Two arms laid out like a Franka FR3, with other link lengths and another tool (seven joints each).
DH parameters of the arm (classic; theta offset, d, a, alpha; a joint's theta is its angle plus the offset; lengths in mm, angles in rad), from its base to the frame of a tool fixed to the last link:
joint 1: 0 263.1 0 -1.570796
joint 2: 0 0 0 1.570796
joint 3: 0 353.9 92.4 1.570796
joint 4: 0 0 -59.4 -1.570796
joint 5: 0 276.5 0 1.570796
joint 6: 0 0 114.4 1.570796
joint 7: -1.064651 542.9 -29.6 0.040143
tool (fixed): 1.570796 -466.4 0 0
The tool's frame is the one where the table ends.
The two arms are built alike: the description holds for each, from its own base.
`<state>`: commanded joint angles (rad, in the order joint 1, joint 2, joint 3, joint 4, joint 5, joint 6, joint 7); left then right.
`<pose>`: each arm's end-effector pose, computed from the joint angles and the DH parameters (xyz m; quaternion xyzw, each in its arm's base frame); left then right.
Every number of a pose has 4 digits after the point. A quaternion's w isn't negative.
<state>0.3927 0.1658 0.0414 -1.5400 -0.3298 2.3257 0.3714 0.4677 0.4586 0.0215 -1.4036 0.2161 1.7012 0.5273</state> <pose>0.5221 0.2096 0.6259 -0.9385 0.1376 -0.3083 0.0715 0.5432 0.2668 0.4202 -0.9448 0.2881 0.1529 0.0305</pose>
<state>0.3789 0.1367 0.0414 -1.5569 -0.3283 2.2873 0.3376 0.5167 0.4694 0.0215 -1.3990 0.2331 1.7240 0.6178</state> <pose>0.5169 0.1974 0.6312 -0.9428 0.1331 -0.3008 0.0550 0.5297 0.2957 0.4177 -0.9372 0.3109 0.1544 0.0331</pose>
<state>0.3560 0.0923 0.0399 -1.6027 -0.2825 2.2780 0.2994 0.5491 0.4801 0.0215 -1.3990 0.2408 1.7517 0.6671</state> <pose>0.5087 0.1788 0.6348 -0.9461 0.1367 -0.2877 0.0588 0.5217 0.3148 0.4138 -0.9337 0.3218 0.1524 0.0363</pose>
